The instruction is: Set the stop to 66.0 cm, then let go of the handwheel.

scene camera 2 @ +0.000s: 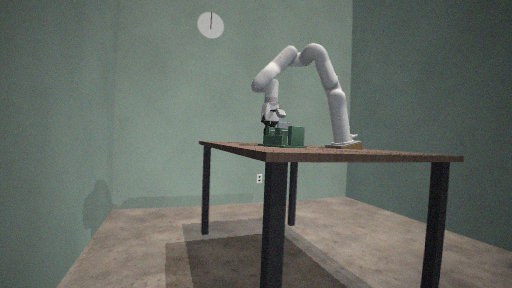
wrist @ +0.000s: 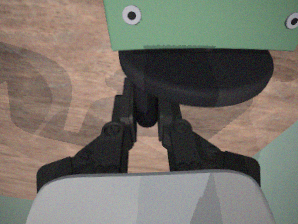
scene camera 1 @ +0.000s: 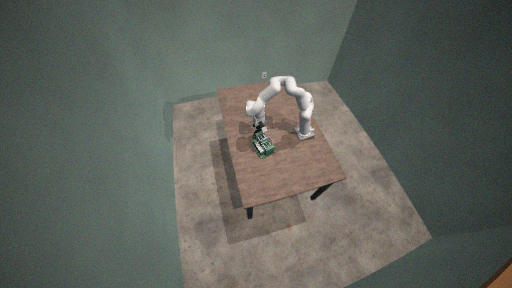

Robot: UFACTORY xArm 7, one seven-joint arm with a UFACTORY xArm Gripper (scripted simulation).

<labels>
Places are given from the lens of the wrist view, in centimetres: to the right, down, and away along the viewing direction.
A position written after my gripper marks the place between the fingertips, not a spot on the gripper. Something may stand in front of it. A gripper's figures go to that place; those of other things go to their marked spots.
my gripper (wrist: 146, 91): 0, -2, 13
black handwheel (wrist: 193, 77): 2, -2, 7
</labels>
